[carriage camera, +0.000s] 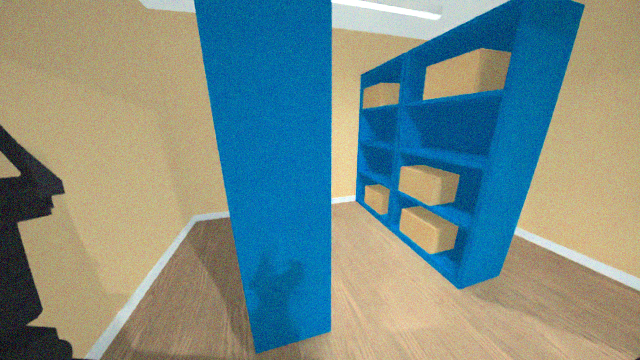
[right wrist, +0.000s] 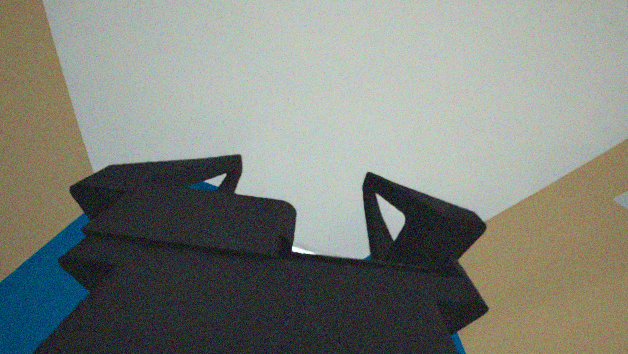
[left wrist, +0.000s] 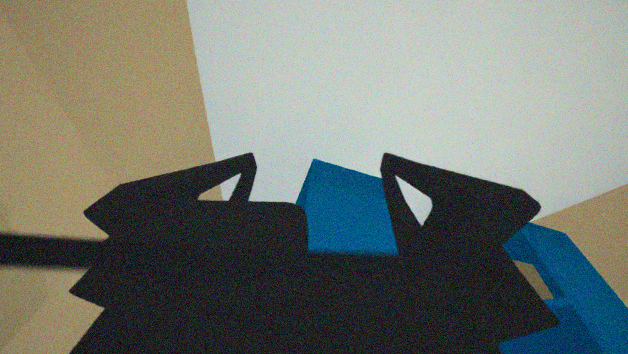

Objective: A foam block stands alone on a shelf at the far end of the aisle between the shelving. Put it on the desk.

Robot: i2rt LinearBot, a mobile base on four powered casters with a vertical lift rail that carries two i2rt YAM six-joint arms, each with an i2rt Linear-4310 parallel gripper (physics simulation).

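The foam block and the desk do not show in these views. My left gripper is open and empty, its fingers pointing up toward the ceiling in the left wrist view. Part of my left arm stands at the left edge of the carriage view. My right gripper is open and empty, also aimed up at the ceiling. A blue shelving unit stands at the right of the carriage view, its open shelves facing the aisle. Another blue unit shows its end panel, close in front; its shelves are hidden.
Several tan cardboard boxes, such as a large upper box and a lower box, stand on the right unit. The aisle floor runs between the units to the far wall. A side wall stands at the left.
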